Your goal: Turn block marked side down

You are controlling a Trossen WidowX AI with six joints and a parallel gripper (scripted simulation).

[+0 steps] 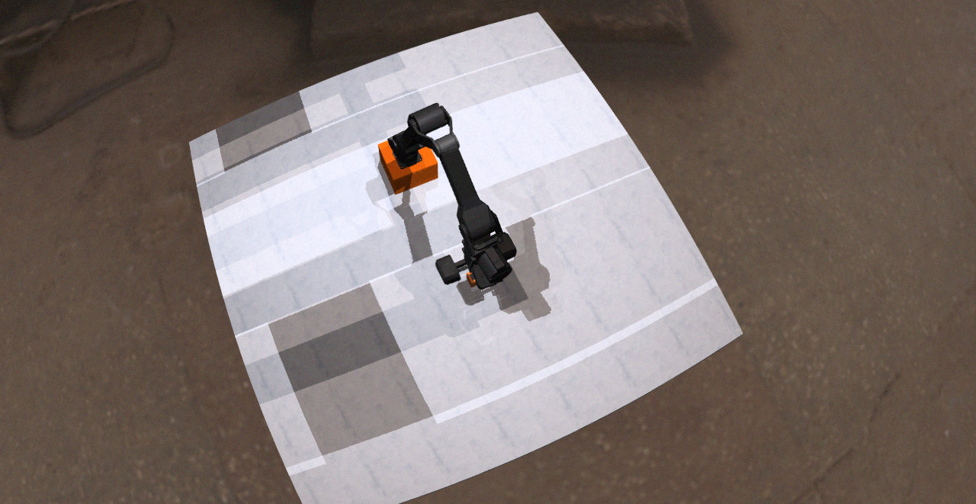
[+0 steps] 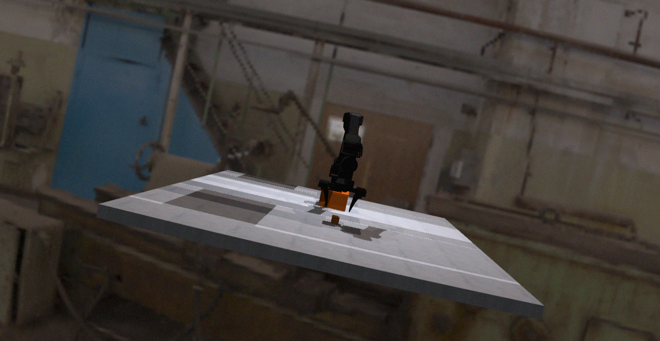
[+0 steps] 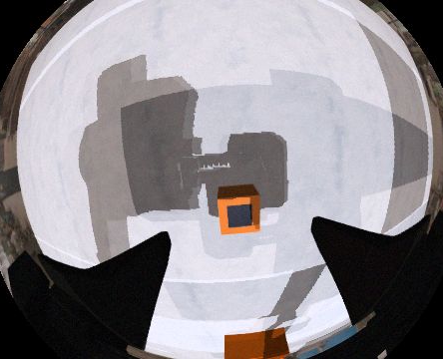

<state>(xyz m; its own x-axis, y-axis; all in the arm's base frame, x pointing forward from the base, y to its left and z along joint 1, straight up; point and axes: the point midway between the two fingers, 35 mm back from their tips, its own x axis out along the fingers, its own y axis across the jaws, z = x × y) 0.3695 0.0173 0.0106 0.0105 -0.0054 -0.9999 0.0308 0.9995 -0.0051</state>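
The orange block lies 30 mm below my gripper tip.
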